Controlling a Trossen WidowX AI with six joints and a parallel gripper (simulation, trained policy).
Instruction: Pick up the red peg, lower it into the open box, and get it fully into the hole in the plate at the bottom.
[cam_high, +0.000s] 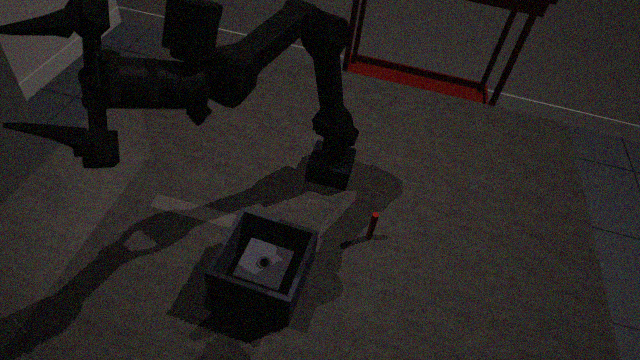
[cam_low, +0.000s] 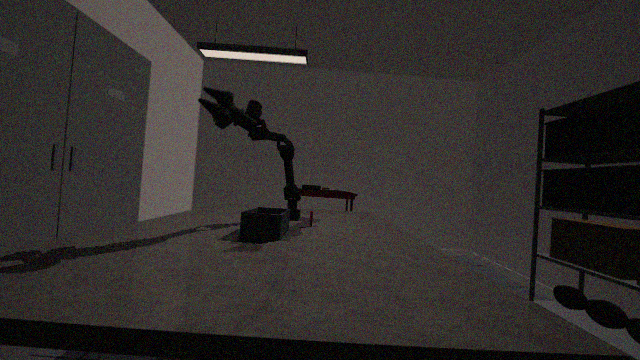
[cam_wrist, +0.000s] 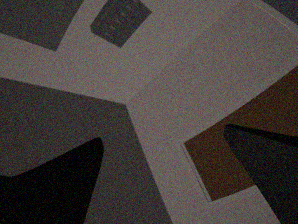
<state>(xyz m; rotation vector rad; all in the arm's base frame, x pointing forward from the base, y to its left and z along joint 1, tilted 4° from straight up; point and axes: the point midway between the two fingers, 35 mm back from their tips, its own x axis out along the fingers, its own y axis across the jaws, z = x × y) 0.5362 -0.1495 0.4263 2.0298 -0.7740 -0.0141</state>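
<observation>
Now: gripper tip 480 mm above the red peg, 390 mm past it and 340 mm to the right of it. From my gripper tip the other things lie so: dark box (490 mm below, 200 mm behind, 190 mm to the left); then pale plate (470 mm below, 200 mm behind, 190 mm to the left).
</observation>
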